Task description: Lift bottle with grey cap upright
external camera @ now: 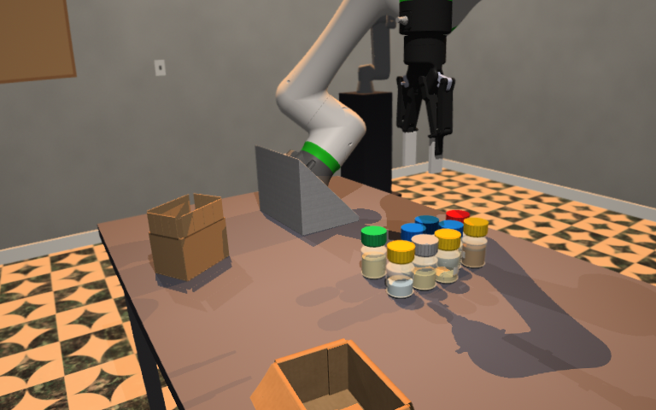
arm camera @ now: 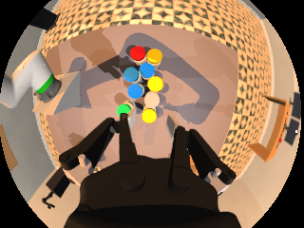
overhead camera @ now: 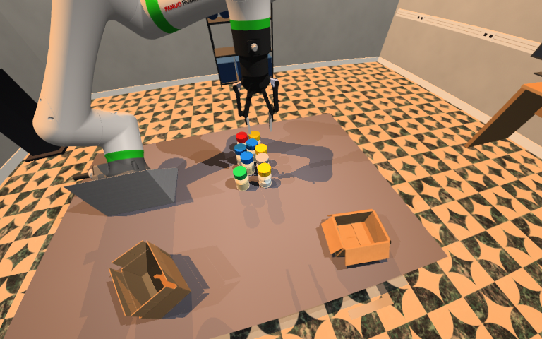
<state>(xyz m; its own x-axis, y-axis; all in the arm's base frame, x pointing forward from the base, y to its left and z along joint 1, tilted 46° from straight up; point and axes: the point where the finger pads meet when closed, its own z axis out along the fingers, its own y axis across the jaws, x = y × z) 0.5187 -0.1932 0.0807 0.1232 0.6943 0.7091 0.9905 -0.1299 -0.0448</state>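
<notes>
Right now my hand is 10 mm past the yellow-capped bottle, 50 mm to the left of it and 230 mm above it. From my hand the other things lie so: brown box 420 mm behind, 330 mm to the right, 220 mm below; red-capped bottle 50 mm behind, 190 mm to the left, 230 mm below.
</notes>
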